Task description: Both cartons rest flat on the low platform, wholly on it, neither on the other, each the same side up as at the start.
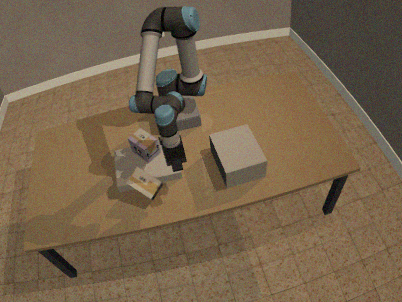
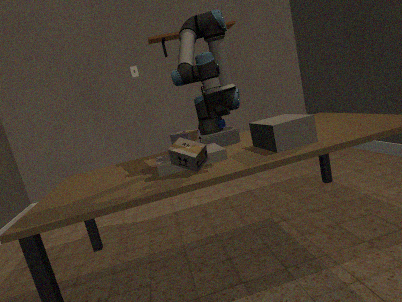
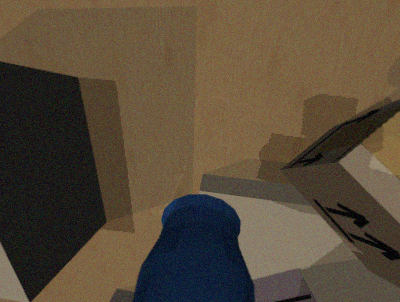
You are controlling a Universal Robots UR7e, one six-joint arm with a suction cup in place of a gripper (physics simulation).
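Where they show: hand, tool point: (image 2: 222, 127) (image 3: 200, 226); arm's base, link origin: (image 2: 210, 131).
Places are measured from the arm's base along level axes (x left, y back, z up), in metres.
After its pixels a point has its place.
The low pale platform (image 1: 164, 168) @(x -0.030, y -0.410, z -0.033 m) (image 2: 216, 152) @(x 0.007, y -0.448, z -0.039 m) (image 3: 270, 230) @(x -0.052, y -0.414, z -0.034 m) lies on the table. A white and tan carton (image 1: 144, 183) @(x -0.107, y -0.535, z 0.027 m) (image 2: 188, 152) @(x -0.106, y -0.565, z 0.011 m) (image 3: 345, 200) @(x -0.060, y -0.501, z 0.011 m) sits turned at its front edge and juts past it; I cannot tell whether it is level. A carton with purple sides (image 1: 144, 145) @(x -0.114, y -0.338, z 0.064 m) (image 2: 184, 135) @(x -0.126, y -0.356, z 0.057 m) (image 3: 284, 286) @(x -0.094, y -0.350, z -0.017 m) is at the platform's back part, label up; its rear support is hidden. My suction gripper (image 1: 178, 168) @(x 0.054, y -0.490, z 0.073 m) (image 2: 221, 123) (image 3: 200, 209) is shut on nothing, its blue tip bare, above the platform's right part and beside both cartons.
A large grey box (image 1: 238, 150) @(x 0.327, y -0.397, z 0.039 m) (image 2: 295, 132) @(x 0.355, y -0.497, z -0.016 m) (image 3: 45, 170) @(x 0.231, y -0.415, z -0.012 m) with a dark side stands right of the platform on the wooden table (image 1: 300, 130) @(x 0.698, y -0.188, z -0.082 m) (image 2: 120, 190) @(x -0.417, y -0.585, z -0.081 m) (image 3: 240, 60) @(x 0.052, y -0.599, z -0.081 m). The arm's grey base block (image 1: 190, 120) @(x 0.101, y -0.104, z -0.024 m) (image 2: 230, 137) @(x 0.103, y -0.104, z -0.042 m) is behind the platform.
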